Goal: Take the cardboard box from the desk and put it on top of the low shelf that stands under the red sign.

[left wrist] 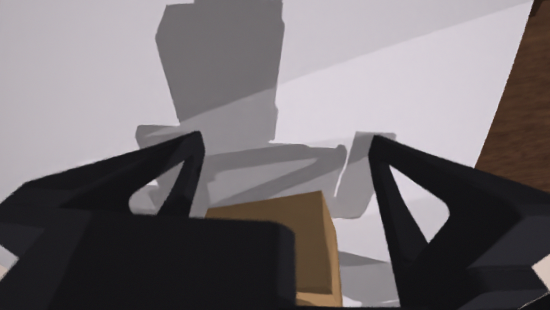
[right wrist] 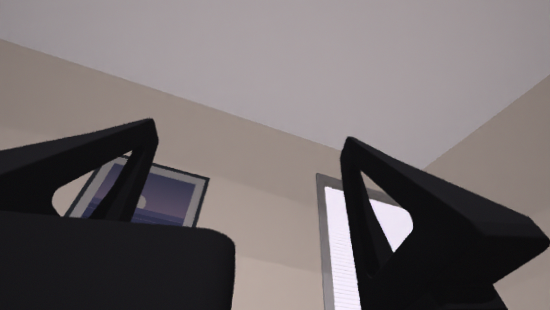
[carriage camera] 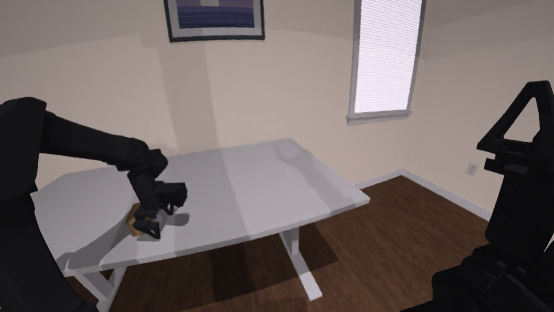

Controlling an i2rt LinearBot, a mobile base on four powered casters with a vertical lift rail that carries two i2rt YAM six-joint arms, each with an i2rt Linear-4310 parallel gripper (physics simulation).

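Places are measured from the left arm's base along level axes (x ahead, y left, z up), in centimetres.
Pixels of known places: left gripper, fingertip midpoint: (left wrist: 286,142) (carriage camera: 164,226); right gripper, fingertip midpoint: (right wrist: 251,138).
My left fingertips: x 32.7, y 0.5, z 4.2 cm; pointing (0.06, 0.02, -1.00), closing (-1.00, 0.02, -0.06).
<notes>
Behind a point stands the place of what it marks.
The brown cardboard box (carriage camera: 132,223) {x 29.2, y 7.5, z 9.0 cm} (left wrist: 315,245) {x 30.8, y 4.6, z 7.8 cm} sits on the white desk (carriage camera: 260,185) {x 52.9, y -30.3, z 4.0 cm} (left wrist: 425,85) {x 26.4, y -2.9, z 4.0 cm}, near its front left part in the carriage view. My left gripper (carriage camera: 164,223) {x 32.7, y 0.5, z 4.2 cm} (left wrist: 286,142) {x 32.7, y 0.5, z 4.2 cm} is open, pointing down over the desk close to the box. In the left wrist view the box lies low between the fingers, partly hidden by the gripper's body, and its far edge is below the fingertips in the picture. My right gripper (carriage camera: 541,89) (right wrist: 251,138) {x 4.2, y -63.8, z 43.7 cm} is open and empty, raised at the right and pointing up. The low shelf and the red sign do not show.
The desk's front edge and right corner stand over the brown wood floor (carriage camera: 400,215) {x 88.6, y -151.5, z -68.0 cm}. White desk legs (carriage camera: 300,270) reach down below it. A framed picture (carriage camera: 216,35) {x 104.1, y -10.1, z 71.7 cm} (right wrist: 200,200) {x 110.6, y -36.7, z 99.2 cm} and a window (carriage camera: 385,60) {x 138.2, y -143.7, z 62.4 cm} (right wrist: 340,250) {x 132.4, y -119.2, z 89.4 cm} are on the wall behind. A wall outlet (carriage camera: 472,169) {x 87.7, y -224.4, z -28.0 cm} is at the right.
</notes>
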